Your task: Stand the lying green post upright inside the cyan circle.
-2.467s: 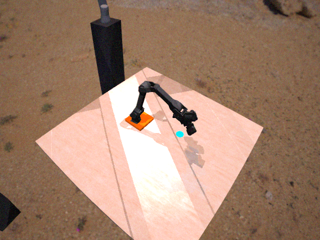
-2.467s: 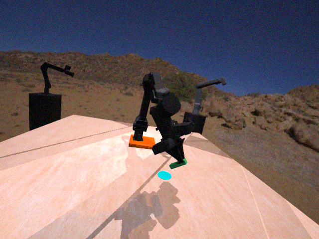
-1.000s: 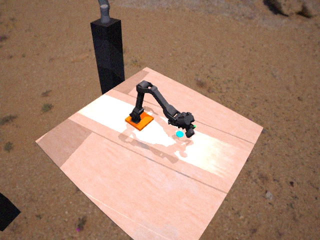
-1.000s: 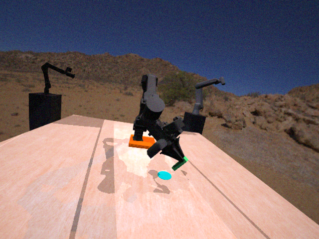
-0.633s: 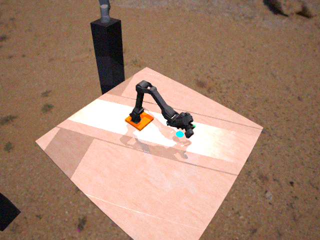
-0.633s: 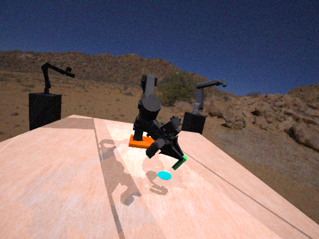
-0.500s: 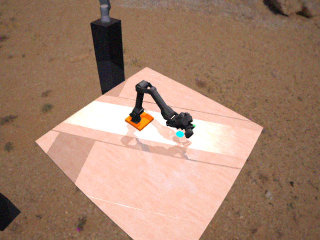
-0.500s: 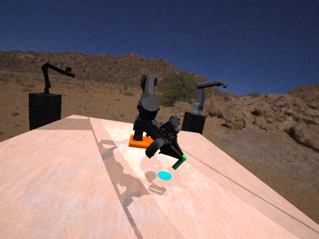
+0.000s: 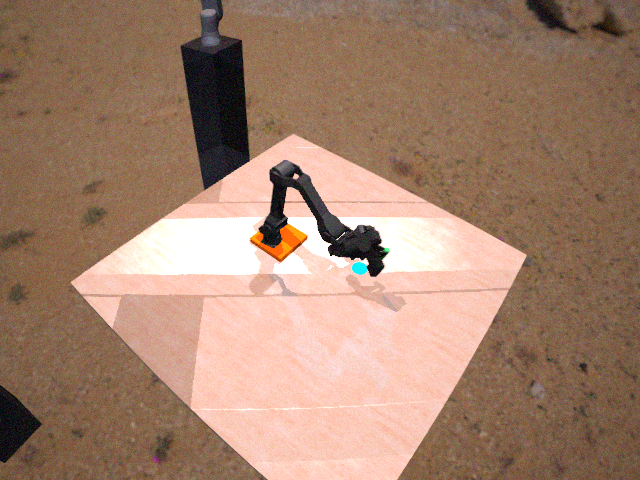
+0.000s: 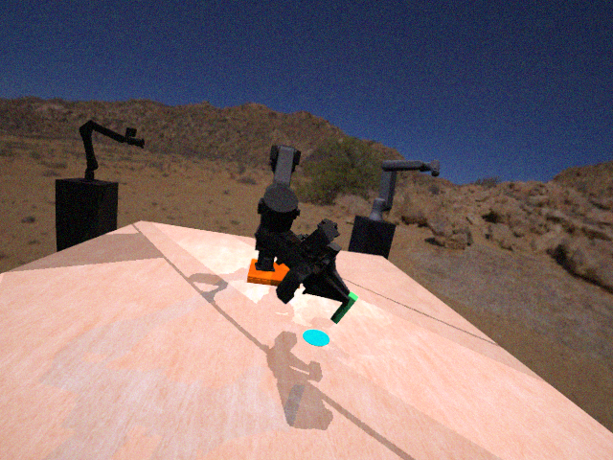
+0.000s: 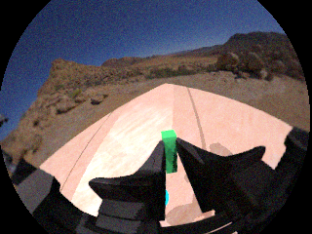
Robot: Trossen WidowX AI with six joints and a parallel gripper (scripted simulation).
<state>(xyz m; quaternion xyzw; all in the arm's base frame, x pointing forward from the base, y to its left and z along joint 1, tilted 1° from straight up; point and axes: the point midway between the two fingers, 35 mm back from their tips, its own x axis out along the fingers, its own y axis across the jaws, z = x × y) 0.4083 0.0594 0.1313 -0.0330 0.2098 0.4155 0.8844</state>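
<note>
Now: the cyan circle 14 cm below my gripper tip, 8 cm behind it and 1 cm to the right of it. From my gripper tip the other things lie so: green post: 2 cm below, 1 cm behind.
</note>
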